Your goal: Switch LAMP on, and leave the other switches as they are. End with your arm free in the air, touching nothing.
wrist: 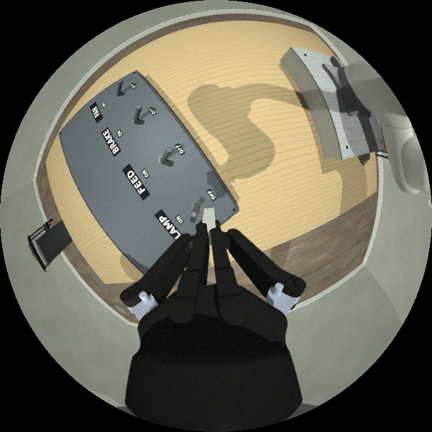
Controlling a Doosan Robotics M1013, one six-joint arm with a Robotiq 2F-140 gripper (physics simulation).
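A dark grey switch panel [100,165] lies on the table at the left of the wrist view. The LAMP switch [195,208] is at its near right end, between its OFF and ON marks. Its lever is small and shaded, and I cannot tell which way it leans. The FEED switch [167,154], BRAKE switch [138,114] and FAN switch [120,88] have levers tipped toward their OFF marks. My gripper [209,215] is shut and empty, its pale tips just right of the LAMP lever. Whether they touch it is unclear. The fingers hide part of the panel's near edge.
A grey metal box [327,107] stands at the upper right, with a pale arm-like shape [387,95] over its right side. Shadows fall on the wooden table [290,205] between box and panel. A dark object [54,241] shows beyond the table's left edge.
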